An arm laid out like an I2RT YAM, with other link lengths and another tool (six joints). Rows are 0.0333 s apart.
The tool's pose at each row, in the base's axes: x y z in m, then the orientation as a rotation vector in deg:
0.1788 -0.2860 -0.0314 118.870 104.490 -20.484
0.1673 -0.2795 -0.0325 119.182 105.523 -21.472
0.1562 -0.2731 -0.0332 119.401 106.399 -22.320
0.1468 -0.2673 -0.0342 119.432 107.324 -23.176
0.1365 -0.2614 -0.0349 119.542 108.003 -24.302
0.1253 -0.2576 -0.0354 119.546 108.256 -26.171
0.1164 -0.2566 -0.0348 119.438 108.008 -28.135
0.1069 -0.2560 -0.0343 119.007 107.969 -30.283
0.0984 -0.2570 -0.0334 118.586 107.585 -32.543
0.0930 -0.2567 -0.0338 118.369 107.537 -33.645
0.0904 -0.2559 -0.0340 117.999 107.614 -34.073
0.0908 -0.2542 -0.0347 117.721 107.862 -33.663
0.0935 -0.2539 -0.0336 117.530 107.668 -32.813
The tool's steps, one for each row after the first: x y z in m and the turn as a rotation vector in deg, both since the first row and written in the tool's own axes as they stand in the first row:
0.0047 -0.0122 -0.0022 1.072 0.243 -0.631
0.0092 -0.0239 -0.0048 1.961 0.427 -1.181
0.0136 -0.0339 -0.0067 2.758 0.541 -1.828
0.0178 -0.0448 -0.0091 3.668 0.463 -2.337
0.0199 -0.0564 -0.0107 4.781 -0.189 -2.742
0.0193 -0.0652 -0.0120 5.722 -1.179 -2.914
0.0183 -0.0746 -0.0132 6.662 -2.289 -3.357
0.0159 -0.0828 -0.0139 7.579 -3.599 -3.616
0.0156 -0.0883 -0.0139 8.072 -4.166 -3.829
0.0160 -0.0909 -0.0142 8.132 -4.485 -4.074
0.0179 -0.0908 -0.0142 7.815 -4.344 -4.263
0.0181 -0.0880 -0.0153 7.149 -4.216 -4.103

